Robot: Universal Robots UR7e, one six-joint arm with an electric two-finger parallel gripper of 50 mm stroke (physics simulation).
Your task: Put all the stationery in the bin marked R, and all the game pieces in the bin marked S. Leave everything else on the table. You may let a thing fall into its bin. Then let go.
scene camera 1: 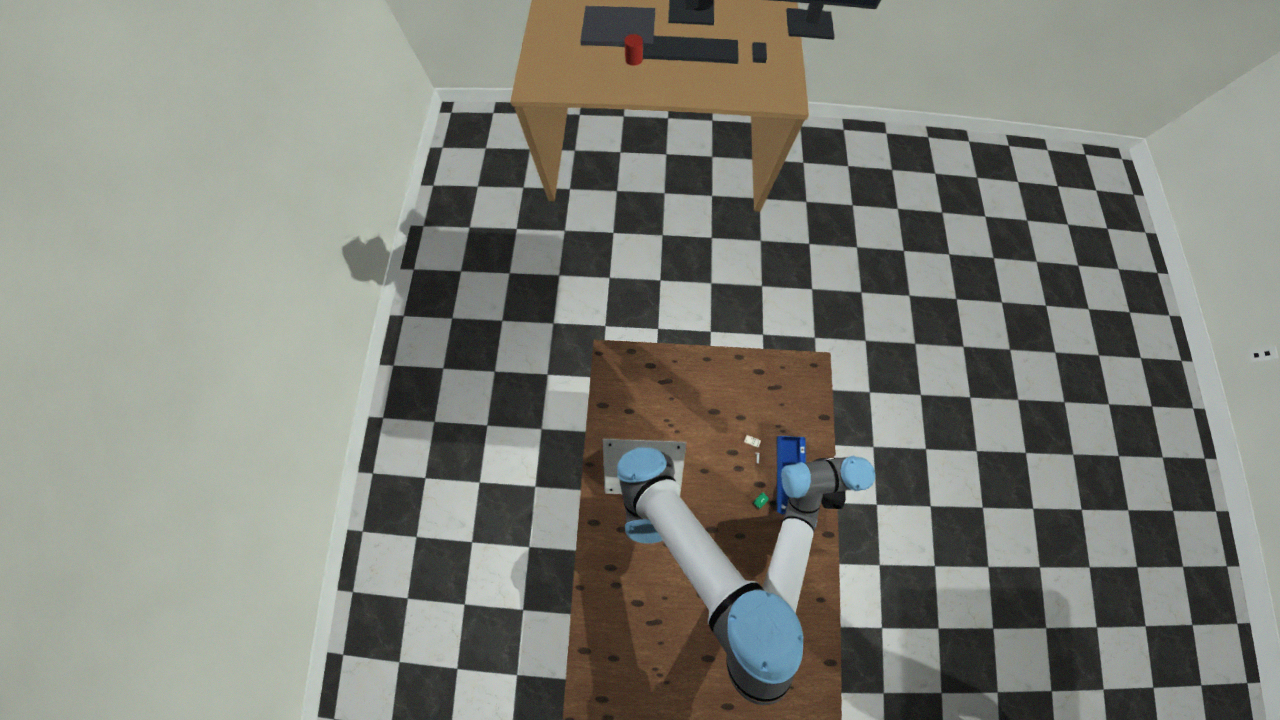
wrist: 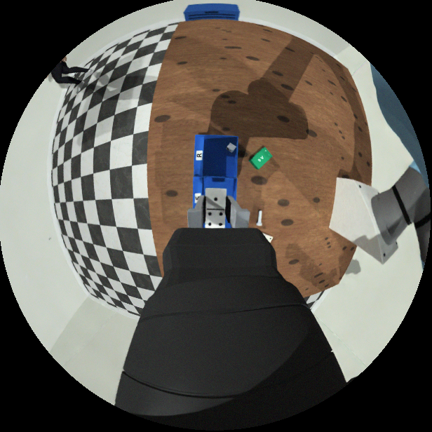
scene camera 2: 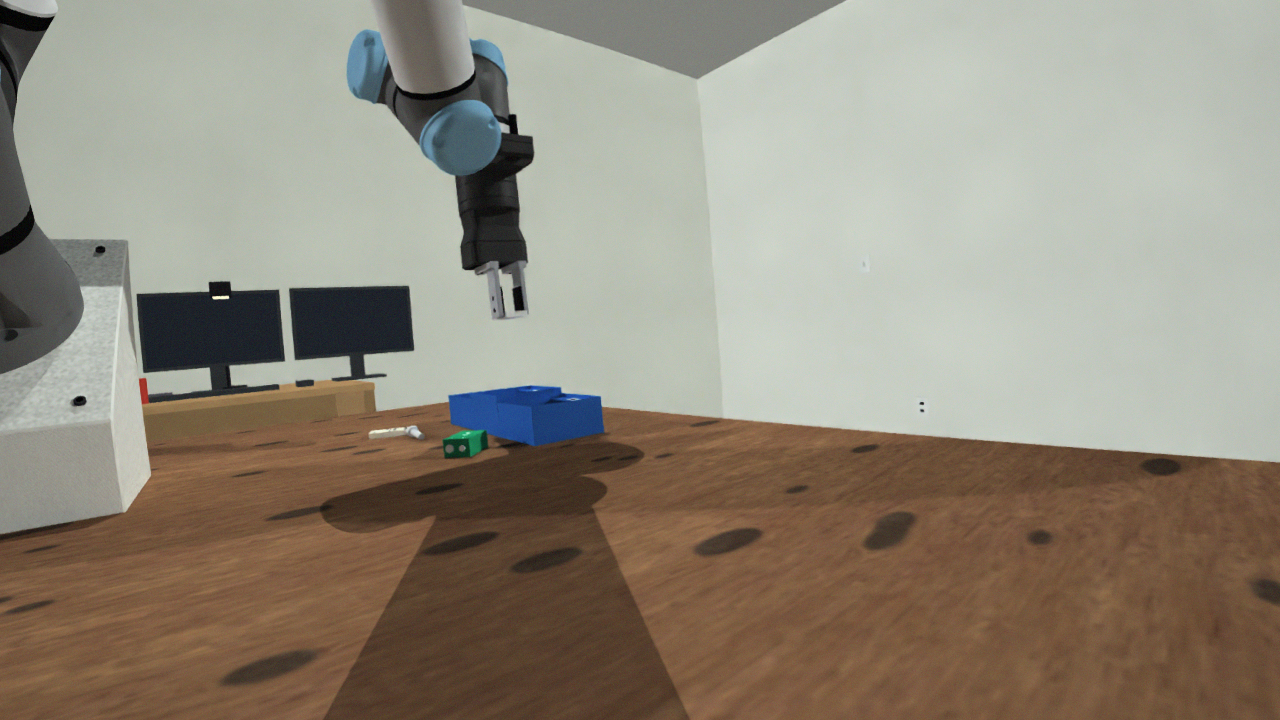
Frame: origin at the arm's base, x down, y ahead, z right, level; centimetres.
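Seen in the pictures: gripper, between the fingertips: (scene camera 2: 510, 316).
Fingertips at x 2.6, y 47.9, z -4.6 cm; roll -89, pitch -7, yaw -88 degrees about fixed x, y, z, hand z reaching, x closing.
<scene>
A point is followed by its place in that frame.
My gripper (scene camera 2: 509, 310) @[y 47.9, x 2.6, z -4.6 cm] (wrist: 215, 203) is shut on a white domino (wrist: 215, 206) with black dots. It holds the domino high above the row of blue bins, over the part just past bin S in the wrist view. Bin R (wrist: 199, 169) is at the upper end of the row there, with a small grey block (wrist: 231, 147) in its upper right corner. Bin S (wrist: 197, 185) adjoins it and is partly covered by the domino and fingers. A pale flat piece (scene camera 1: 751, 440) @[y 33.5, x 15.5, z -14.6 cm] (scene camera 2: 386, 433) @[y 33.4, x 15.7, z -13.3 cm] (wrist: 268, 237) lies on the table, partly hidden in the wrist view.
A green 9V battery (scene camera 1: 760, 500) @[y 38.7, x 14.5, z 4.5 cm] (scene camera 2: 465, 443) @[y 38.5, x 14.9, z 6.9 cm] (wrist: 261, 158) lies beside bin R. A small grey-white bolt (scene camera 1: 757, 457) @[y 36.2, x 15.3, z -9.3 cm] (scene camera 2: 415, 433) @[y 36.2, x 15.5, z -8.4 cm] (wrist: 259, 218) lies near the pale piece. The third bin is largely hidden by the gripper in the wrist view. The robot's pale base block (wrist: 357, 210) stands across the table.
</scene>
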